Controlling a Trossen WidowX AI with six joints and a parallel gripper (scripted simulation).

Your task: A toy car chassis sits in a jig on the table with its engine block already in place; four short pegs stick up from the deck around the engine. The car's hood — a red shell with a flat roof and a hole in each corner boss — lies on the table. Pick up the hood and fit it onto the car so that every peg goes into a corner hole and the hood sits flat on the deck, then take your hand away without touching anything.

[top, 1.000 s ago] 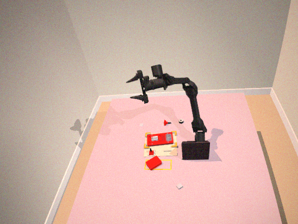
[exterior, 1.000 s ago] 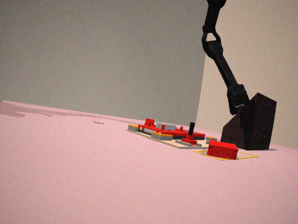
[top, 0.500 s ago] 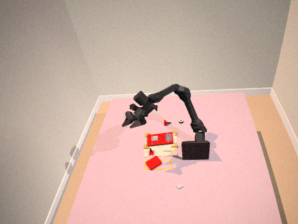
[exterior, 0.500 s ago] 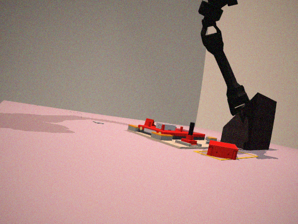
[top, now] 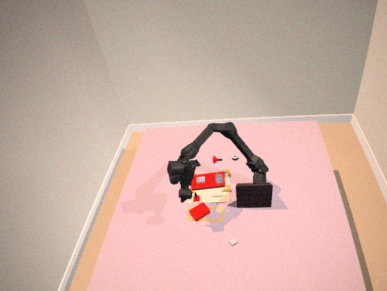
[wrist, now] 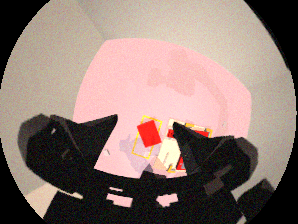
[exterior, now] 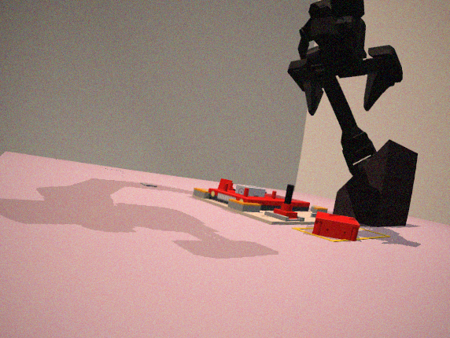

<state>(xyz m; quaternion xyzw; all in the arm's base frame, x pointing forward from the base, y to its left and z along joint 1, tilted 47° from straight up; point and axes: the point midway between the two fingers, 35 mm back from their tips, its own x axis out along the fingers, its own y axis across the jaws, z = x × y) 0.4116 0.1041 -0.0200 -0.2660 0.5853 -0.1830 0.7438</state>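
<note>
Right now my gripper tip is 70 mm past the red hood, 10 mm to the left of it and 160 mm above it. Also, from my gripper tip: grey engine block (80 mm behind, 220 mm to the right, 150 mm below); then jig (120 mm behind, 200 mm to the right, 170 mm below).
</note>
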